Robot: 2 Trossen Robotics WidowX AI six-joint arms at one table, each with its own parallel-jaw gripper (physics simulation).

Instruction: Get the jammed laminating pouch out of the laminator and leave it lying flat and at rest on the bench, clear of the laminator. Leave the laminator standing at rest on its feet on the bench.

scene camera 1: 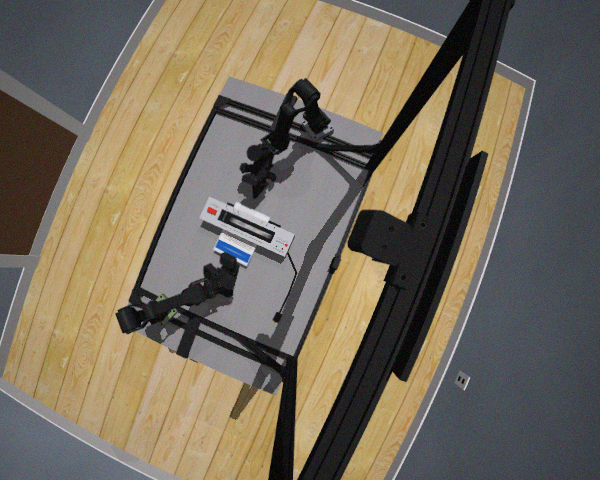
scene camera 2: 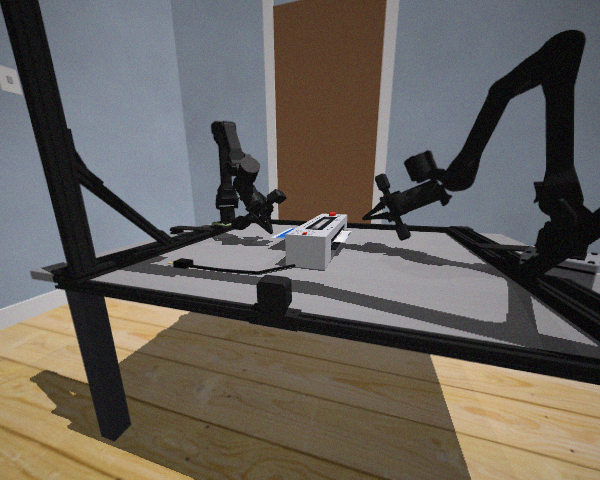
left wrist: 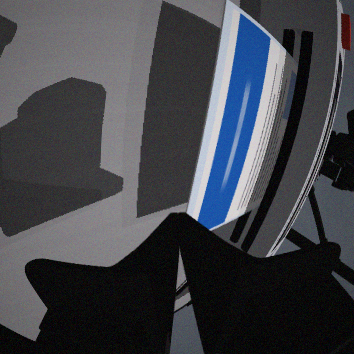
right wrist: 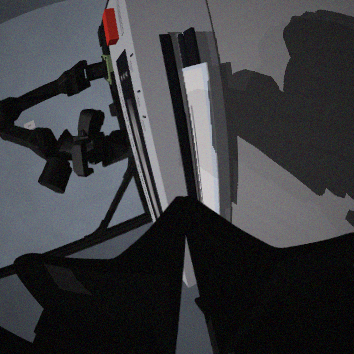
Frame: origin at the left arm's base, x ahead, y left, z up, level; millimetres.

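Seen in the pictures: left gripper, fingertip midpoint: [scene camera 1: 238,265] [scene camera 2: 271,233] [left wrist: 177,219]; right gripper, fingertip midpoint: [scene camera 1: 254,198] [scene camera 2: 362,219] [left wrist: 335,149] [right wrist: 183,203]; left arm's base at its link origin: [scene camera 2: 228,222] [right wrist: 105,68]; right arm's base at its link origin: [scene camera 1: 317,125] [scene camera 2: 560,253] [left wrist: 321,165].
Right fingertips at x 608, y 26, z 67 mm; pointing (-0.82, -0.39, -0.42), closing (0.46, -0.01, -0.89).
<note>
Offsets run from my right fingertips to a thing's top centre. "spot": to the spot under its first point. Level surfaces: height alone.
The white laminator [scene camera 1: 286,242] [scene camera 2: 306,250] [left wrist: 320,75] [right wrist: 150,65] stands upright on the bench @(dz -92 mm) [scene camera 1: 195,165] [scene camera 2: 425,282]. The laminating pouch @(dy -51, dx -136, dz -51 mm) [scene camera 1: 233,249] [scene camera 2: 285,233] [left wrist: 242,120] [right wrist: 202,125] sticks out on both sides: a blue-and-white end toward the left arm, a whitish end toward the right arm. Its middle is hidden inside. My left gripper [scene camera 1: 229,256] [scene camera 2: 270,231] [left wrist: 177,219] is shut and empty, its tips by the blue end's outer edge; contact cannot be told. My right gripper [scene camera 1: 256,195] [scene camera 2: 364,218] [right wrist: 183,203] is shut and empty, above and beside the whitish end.
A black cord @(spot: dy -317, dx -93, dz -84 mm) [scene camera 1: 295,272] [scene camera 2: 250,271] runs from the laminator to a plug @(dy -390, dx -278, dz -78 mm) [scene camera 1: 277,316] [scene camera 2: 183,262] on the bench. Black rails edge the bench. A dark overhead beam [scene camera 1: 445,150] crosses scene camera 1, and a small black box [scene camera 2: 273,292] sits on the near rail in scene camera 2.
</note>
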